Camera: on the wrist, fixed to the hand. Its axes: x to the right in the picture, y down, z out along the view.
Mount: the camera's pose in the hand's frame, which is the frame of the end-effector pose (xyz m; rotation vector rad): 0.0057 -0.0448 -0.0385 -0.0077 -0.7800 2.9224
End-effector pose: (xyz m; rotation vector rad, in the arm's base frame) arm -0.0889 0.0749 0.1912 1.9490 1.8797 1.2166
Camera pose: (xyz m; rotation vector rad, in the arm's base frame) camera -0.1482 0.0730 0.1906 -2.0735 1.7032 0.1643
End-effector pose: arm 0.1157 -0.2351 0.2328 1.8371 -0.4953 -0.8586
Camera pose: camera 0.1462 -0.1967 0.1994 -0.6466 -2.2961 0.7041
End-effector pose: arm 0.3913 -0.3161 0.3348 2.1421 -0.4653 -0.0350
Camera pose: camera 0.4183 -0.2648 0.3222 0.4261 3.0260 -0.6752
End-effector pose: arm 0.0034 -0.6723 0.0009 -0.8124 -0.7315 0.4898
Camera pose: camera 0.0411 -0.7138 0.0204 0.8034 -0.3662 -2.4539
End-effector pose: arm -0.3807 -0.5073 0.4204 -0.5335 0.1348 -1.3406
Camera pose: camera -0.4342 -0.5296 0.4077 -0.2602 0.1085 1.7022
